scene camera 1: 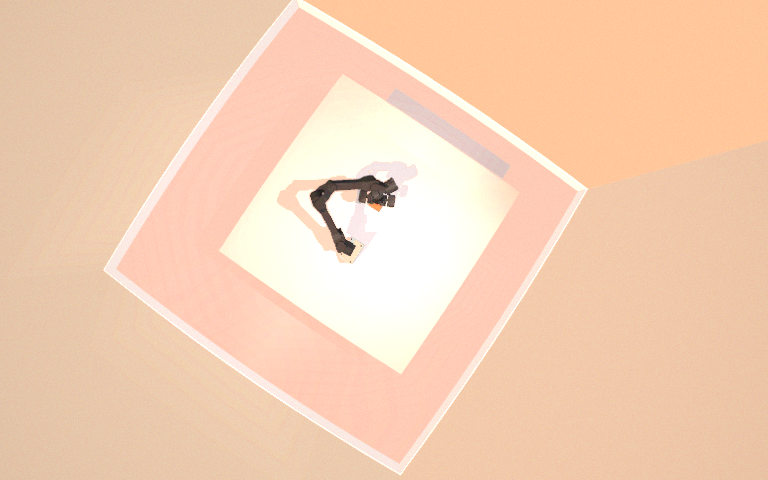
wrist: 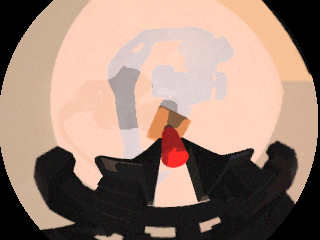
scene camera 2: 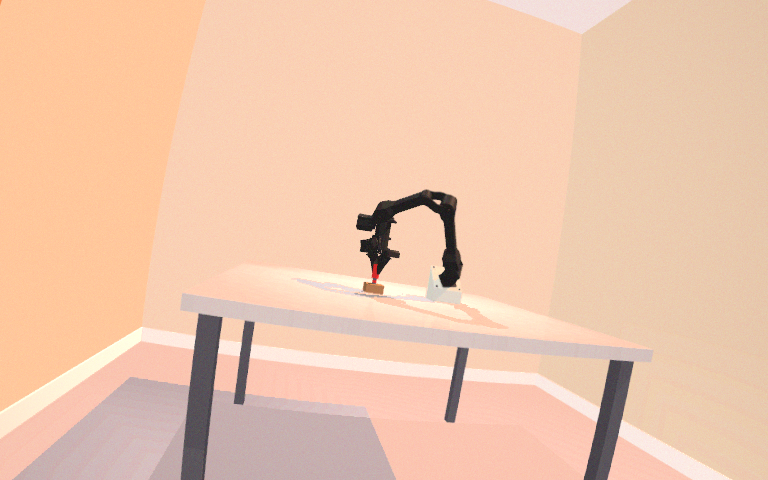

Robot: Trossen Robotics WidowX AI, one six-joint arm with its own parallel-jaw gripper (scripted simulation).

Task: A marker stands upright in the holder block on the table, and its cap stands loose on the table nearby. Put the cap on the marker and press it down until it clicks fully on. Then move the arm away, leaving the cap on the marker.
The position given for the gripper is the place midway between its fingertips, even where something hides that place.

The gripper (scene camera 2: 375,273) carries a red cap (wrist: 174,153).
The gripper is seen too in the wrist view (wrist: 171,140).
